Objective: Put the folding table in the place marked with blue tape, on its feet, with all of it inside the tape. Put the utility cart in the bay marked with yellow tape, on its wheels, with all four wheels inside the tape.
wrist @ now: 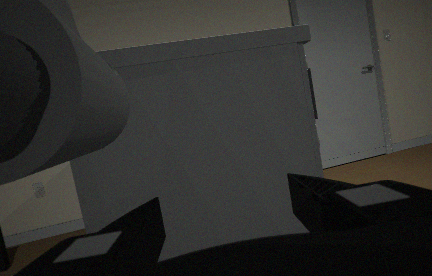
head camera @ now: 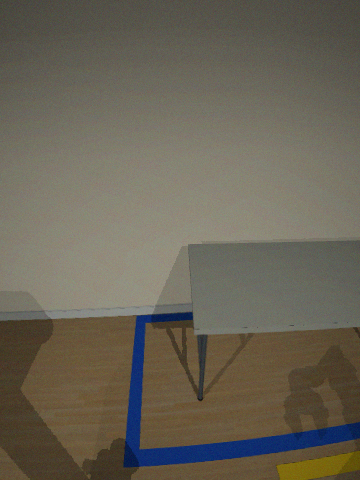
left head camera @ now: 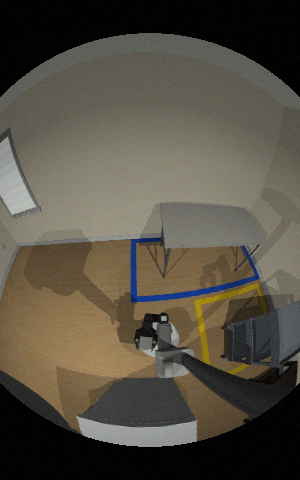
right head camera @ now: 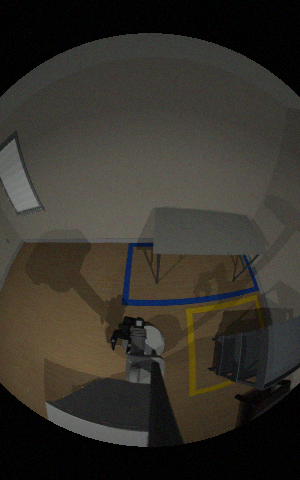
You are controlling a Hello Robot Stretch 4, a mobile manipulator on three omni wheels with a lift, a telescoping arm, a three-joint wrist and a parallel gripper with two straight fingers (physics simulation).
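Places are measured from the robot's base along level axes (x back, y right, z up), in millimetres.
Where they show: gripper, fingertip midpoint: [wrist: 226, 204] [left head camera: 144, 350] [right head camera: 119, 351].
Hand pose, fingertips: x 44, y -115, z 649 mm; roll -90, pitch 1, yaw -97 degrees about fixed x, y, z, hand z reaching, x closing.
Each offset is from my fingertips to the top centre of the thing. "spot": to the spot under its first point.
The folding table @[spot: dx -978, dy +571, dz +60 mm] [head camera: 275, 287] [left head camera: 210, 225] [right head camera: 200, 231] stands upright by the wall. Its visible left front foot is inside the blue tape @[spot: dx -867, dy -179, dz -676 mm] [head camera: 134, 390] [left head camera: 134, 270] [right head camera: 127, 275]; whether the right side is wholly inside, I cannot tell. The grey utility cart @[spot: dx +217, dy +1148, dz +117 mm] [left head camera: 290, 332] [right head camera: 285, 355] stands upright at the right, cut off by the view edge. Its two visible near wheels are inside the yellow tape [head camera: 320, 465] [left head camera: 201, 325] [right head camera: 191, 350]; the far wheels are hidden. My gripper [left head camera: 145, 344] [right head camera: 120, 345] [wrist: 226, 204] is open and empty, folded back beside my base, away from both.
A cabinet [left head camera: 140, 400] [right head camera: 100, 400] [wrist: 210, 125] with a dark top stands close to my base. A dark brown object [right head camera: 265, 400] is beside the cart. A door [wrist: 345, 90] shows behind the cabinet in the wrist view. A round grey robot part [wrist: 95, 100] fills its upper left.
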